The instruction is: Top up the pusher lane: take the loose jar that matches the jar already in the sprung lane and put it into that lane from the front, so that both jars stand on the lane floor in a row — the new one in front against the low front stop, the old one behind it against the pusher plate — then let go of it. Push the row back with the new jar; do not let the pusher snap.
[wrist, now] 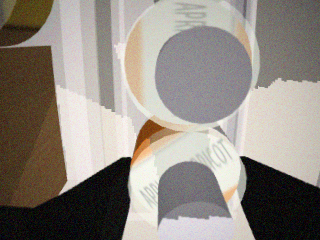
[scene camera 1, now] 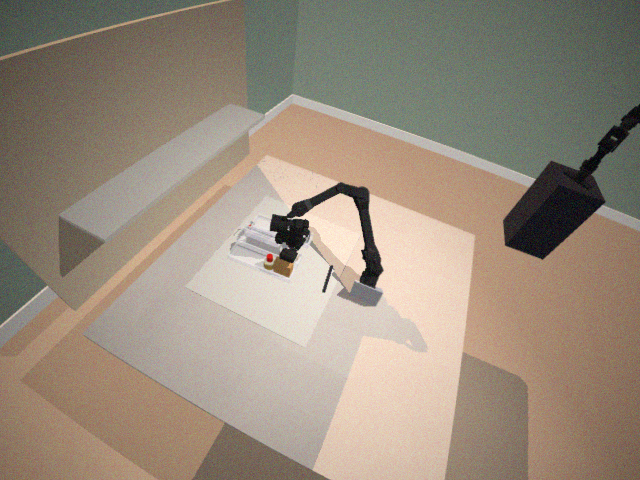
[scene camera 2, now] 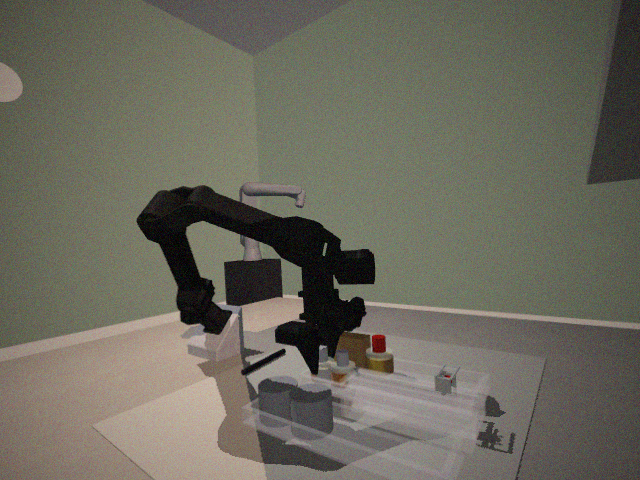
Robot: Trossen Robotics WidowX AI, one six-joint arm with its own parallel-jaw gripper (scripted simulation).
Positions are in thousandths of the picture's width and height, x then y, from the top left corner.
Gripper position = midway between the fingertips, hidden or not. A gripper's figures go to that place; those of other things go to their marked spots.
Scene:
My gripper (scene camera 2: 504,770): 66 cm from the lens. A brown box (scene camera 2: 559,718) is 68 cm from the lens. A clear pusher lane (scene camera 2: 723,859) is 50 cm from the lens. The marked spots on the brown box and the clear pusher lane are 25 cm apart.

